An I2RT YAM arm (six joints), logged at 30 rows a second.
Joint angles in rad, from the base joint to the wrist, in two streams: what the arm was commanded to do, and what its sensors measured. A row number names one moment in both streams.
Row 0, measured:
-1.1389 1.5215 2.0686 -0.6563 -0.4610 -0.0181
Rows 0 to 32, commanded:
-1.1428 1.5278 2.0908 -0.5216 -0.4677 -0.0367
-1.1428 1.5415 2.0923 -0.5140 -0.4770 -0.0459
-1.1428 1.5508 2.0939 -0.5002 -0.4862 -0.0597
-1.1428 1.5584 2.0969 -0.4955 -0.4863 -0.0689
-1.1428 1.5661 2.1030 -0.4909 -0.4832 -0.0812
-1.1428 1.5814 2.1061 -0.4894 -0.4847 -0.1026
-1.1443 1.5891 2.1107 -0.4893 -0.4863 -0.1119
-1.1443 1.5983 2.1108 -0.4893 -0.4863 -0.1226
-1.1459 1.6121 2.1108 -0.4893 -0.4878 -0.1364
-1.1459 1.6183 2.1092 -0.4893 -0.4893 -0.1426
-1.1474 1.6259 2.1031 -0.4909 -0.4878 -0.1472
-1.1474 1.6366 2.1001 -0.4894 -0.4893 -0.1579
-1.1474 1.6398 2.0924 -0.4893 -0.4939 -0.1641
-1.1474 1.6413 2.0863 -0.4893 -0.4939 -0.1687
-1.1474 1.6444 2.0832 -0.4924 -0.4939 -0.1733
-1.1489 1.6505 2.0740 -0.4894 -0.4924 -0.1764
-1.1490 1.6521 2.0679 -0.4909 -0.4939 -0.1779
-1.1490 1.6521 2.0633 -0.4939 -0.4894 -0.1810
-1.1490 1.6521 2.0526 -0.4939 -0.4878 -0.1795
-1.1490 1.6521 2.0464 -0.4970 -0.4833 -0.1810
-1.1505 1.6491 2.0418 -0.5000 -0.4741 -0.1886
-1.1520 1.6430 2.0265 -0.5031 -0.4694 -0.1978
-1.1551 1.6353 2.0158 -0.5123 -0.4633 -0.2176
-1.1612 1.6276 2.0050 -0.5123 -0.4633 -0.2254
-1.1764 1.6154 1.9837 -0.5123 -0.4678 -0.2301
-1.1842 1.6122 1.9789 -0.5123 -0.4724 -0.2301
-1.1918 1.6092 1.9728 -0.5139 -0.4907 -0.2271
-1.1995 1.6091 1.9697 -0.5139 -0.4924 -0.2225
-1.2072 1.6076 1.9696 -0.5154 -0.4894 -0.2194
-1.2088 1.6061 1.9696 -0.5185 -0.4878 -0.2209
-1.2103 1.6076 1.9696 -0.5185 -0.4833 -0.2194
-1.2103 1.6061 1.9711 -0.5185 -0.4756 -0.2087
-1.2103 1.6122 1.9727 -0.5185 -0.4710 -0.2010
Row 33, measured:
-1.2034 1.6638 1.9472 -0.6033 -0.4614 -0.2050
